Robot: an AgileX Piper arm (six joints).
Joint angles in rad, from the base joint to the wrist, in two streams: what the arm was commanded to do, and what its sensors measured. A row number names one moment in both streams.
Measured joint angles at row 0:
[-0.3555 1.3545 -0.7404 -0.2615 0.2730 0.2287]
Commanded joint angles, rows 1 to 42:
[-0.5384 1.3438 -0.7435 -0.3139 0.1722 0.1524]
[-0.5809 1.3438 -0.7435 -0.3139 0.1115 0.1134]
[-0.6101 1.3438 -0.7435 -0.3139 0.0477 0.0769]
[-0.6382 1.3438 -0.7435 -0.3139 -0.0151 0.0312]
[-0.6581 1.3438 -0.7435 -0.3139 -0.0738 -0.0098]
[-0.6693 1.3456 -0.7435 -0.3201 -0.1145 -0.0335]
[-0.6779 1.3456 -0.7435 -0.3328 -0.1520 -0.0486]
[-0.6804 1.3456 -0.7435 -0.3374 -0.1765 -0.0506]
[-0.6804 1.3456 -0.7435 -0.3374 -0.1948 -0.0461]
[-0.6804 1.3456 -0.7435 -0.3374 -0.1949 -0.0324]
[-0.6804 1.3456 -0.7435 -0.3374 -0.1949 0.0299]
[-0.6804 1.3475 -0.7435 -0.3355 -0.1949 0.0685]
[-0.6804 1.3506 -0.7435 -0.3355 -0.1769 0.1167]
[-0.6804 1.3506 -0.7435 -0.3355 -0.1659 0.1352]
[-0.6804 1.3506 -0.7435 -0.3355 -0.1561 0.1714]
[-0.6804 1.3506 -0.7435 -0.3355 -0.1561 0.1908]
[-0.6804 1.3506 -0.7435 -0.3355 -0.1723 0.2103]
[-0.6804 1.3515 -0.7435 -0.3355 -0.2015 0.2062]
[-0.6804 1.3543 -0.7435 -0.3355 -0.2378 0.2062]
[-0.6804 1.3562 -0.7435 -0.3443 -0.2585 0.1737]
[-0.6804 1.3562 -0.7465 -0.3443 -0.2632 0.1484]
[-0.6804 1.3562 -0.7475 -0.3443 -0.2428 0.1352]
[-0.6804 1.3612 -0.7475 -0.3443 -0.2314 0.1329]
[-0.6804 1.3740 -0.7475 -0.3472 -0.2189 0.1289]
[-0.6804 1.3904 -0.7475 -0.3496 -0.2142 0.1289]
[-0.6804 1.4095 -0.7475 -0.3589 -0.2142 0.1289]
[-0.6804 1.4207 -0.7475 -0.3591 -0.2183 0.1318]
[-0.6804 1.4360 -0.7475 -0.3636 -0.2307 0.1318]
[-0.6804 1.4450 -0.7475 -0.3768 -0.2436 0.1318]
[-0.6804 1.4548 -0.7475 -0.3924 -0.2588 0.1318]
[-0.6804 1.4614 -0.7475 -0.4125 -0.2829 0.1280]
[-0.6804 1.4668 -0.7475 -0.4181 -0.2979 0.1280]
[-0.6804 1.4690 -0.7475 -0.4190 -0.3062 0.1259]
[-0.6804 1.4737 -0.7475 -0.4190 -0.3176 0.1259]
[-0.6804 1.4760 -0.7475 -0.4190 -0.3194 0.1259]
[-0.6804 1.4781 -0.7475 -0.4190 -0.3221 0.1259]
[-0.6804 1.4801 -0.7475 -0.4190 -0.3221 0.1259]
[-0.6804 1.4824 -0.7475 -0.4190 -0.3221 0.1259]
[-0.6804 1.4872 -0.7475 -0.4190 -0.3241 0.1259]
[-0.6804 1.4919 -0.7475 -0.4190 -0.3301 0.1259]
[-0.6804 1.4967 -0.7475 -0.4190 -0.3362 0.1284]
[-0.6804 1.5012 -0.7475 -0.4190 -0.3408 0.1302]
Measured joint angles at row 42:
[-0.6743 1.4868 -0.7446 -0.4037 -0.3210 0.1324]
